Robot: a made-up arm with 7 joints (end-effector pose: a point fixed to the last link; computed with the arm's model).
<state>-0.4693 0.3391 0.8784 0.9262 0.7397 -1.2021 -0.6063</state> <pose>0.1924 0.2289 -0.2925 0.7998 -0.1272 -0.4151</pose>
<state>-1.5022 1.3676 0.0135 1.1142 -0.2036 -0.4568 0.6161</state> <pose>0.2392 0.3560 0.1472 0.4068 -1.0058 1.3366</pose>
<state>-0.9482 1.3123 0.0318 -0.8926 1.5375 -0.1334 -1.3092</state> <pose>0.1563 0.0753 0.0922 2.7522 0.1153 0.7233</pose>
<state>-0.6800 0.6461 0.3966 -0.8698 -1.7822 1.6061 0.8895</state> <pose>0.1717 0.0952 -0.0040 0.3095 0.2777 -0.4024</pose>
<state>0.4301 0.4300 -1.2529 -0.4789 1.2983 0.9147 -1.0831</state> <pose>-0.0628 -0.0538 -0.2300 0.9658 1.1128 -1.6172</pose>
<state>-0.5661 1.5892 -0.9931 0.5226 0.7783 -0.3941 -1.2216</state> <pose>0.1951 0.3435 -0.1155 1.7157 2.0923 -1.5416</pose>
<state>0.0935 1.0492 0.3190 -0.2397 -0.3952 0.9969 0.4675</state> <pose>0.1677 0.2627 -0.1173 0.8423 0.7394 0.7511</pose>
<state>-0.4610 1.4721 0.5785 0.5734 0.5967 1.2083 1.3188</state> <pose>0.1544 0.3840 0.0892 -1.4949 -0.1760 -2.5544</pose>
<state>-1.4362 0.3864 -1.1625 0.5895 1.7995 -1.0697 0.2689</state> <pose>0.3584 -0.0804 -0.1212 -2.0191 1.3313 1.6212</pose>
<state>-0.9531 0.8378 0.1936 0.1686 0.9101 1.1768 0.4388</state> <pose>0.3034 0.2258 0.0170 1.0836 0.1967 1.7163</pose>
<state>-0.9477 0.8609 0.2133 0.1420 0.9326 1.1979 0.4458</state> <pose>0.2957 0.2300 0.0255 1.0743 0.1779 1.7836</pose>
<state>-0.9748 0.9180 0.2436 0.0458 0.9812 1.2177 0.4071</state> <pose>0.2770 0.2286 0.0585 1.0105 0.0597 1.8754</pose>
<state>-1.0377 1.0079 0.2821 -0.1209 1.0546 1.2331 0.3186</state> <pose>0.2403 0.2171 0.1087 0.8896 -0.1668 1.9739</pose>
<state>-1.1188 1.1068 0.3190 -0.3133 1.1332 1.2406 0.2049</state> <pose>0.1905 0.1964 0.1512 0.7529 -0.4426 2.0432</pose>
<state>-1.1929 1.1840 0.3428 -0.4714 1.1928 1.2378 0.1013</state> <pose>0.1468 0.1757 0.1721 0.6539 -0.6768 2.0652</pose>
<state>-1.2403 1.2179 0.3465 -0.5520 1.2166 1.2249 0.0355</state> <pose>0.1253 0.1637 0.1782 0.6197 -0.7998 2.0457</pose>
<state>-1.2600 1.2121 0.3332 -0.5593 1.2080 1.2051 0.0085</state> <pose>0.1252 0.1606 0.1795 0.6365 -0.8161 1.9993</pose>
